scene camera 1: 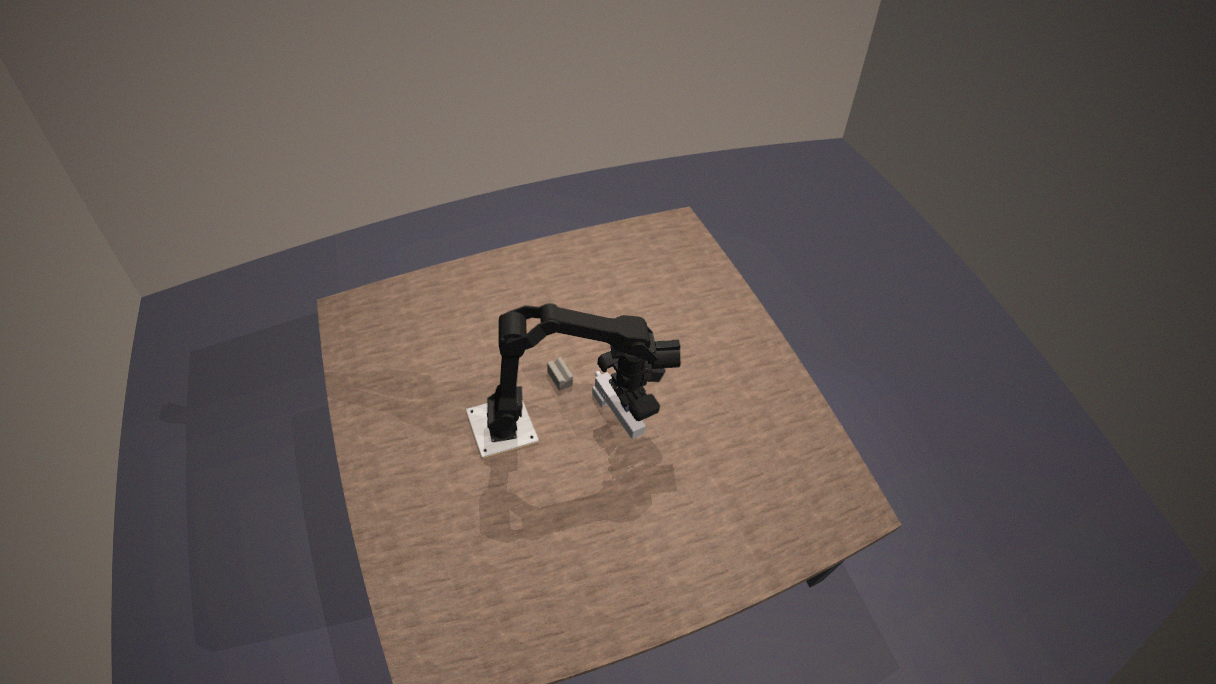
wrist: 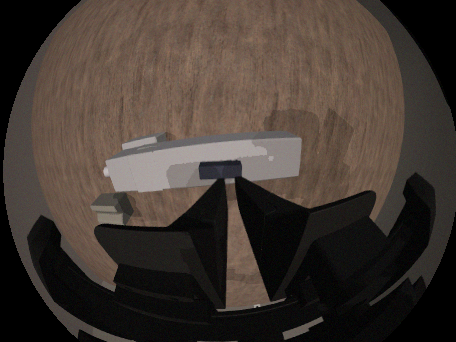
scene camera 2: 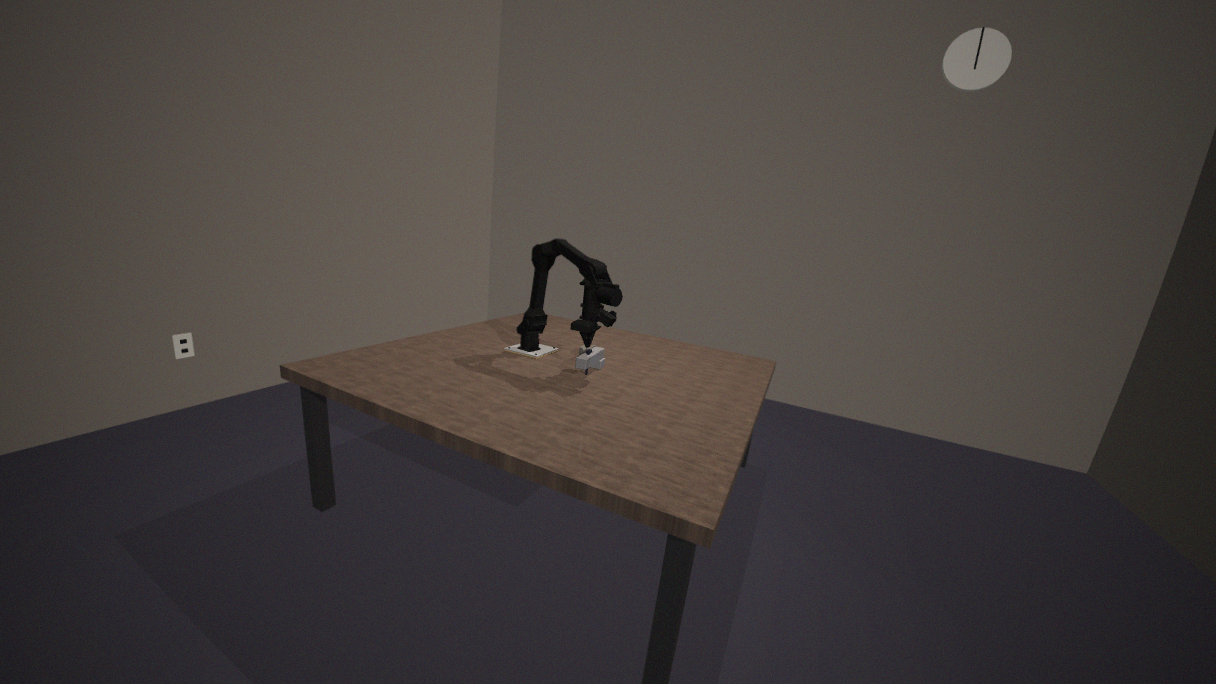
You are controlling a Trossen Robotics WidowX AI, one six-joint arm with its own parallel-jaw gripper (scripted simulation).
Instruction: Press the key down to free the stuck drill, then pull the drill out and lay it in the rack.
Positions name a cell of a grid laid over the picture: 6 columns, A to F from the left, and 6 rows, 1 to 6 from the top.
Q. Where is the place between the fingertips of the gripper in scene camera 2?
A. C4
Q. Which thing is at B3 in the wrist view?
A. A pale grey sleeve.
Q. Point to a dark key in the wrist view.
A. At C3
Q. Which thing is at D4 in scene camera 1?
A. The gripper.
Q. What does the gripper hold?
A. Nothing.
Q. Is the gripper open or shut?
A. Shut.
